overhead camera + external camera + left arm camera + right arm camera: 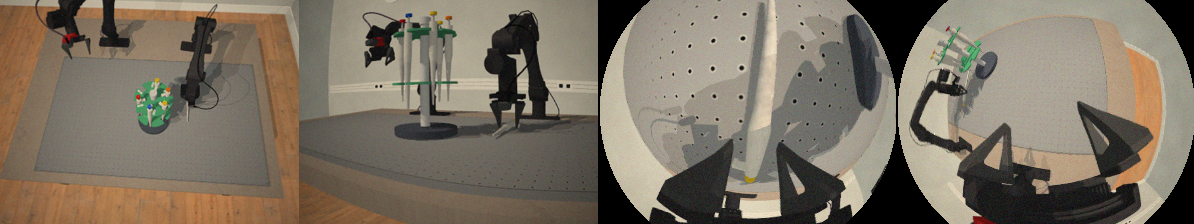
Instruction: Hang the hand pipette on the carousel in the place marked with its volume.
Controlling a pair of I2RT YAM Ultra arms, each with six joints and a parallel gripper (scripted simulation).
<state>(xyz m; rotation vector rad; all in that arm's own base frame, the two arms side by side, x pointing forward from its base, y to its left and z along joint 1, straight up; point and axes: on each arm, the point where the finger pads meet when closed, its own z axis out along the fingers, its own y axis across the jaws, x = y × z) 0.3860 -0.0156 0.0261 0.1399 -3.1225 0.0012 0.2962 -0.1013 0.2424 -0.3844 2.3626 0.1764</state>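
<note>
My left hand is 20 mm short of the pipette and 10 mm to the right of it.
</note>
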